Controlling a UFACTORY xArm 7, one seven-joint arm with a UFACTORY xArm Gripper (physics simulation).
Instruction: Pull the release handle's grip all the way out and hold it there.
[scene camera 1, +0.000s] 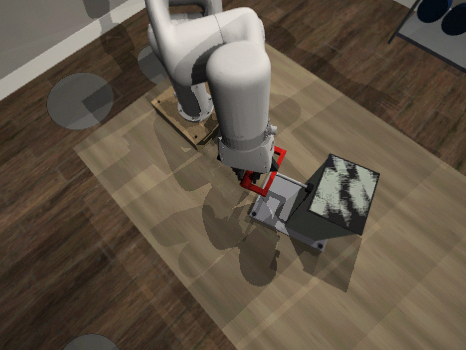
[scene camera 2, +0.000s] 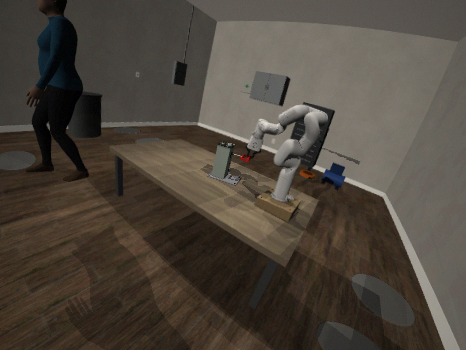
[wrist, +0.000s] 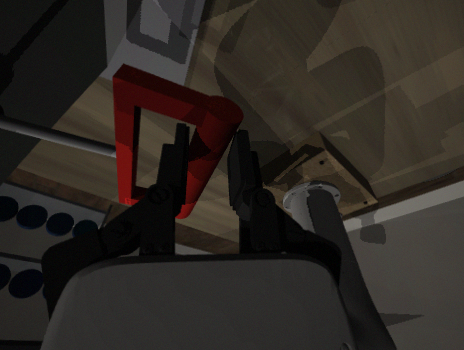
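Note:
The red release handle is a rectangular frame with a thick round grip bar on the side away from the housing. A thin grey rod joins it to the dark housing and shows between the two. My gripper is shut on the round grip bar: one finger passes through the frame's opening, the other stands on the outer side. In the first scene view the fingers are partly hidden under the wrist.
The housing stands on a light grey base plate on the wooden table. The arm's wooden mounting block is at the table's end. A person stands beyond the table at the left in the second scene view.

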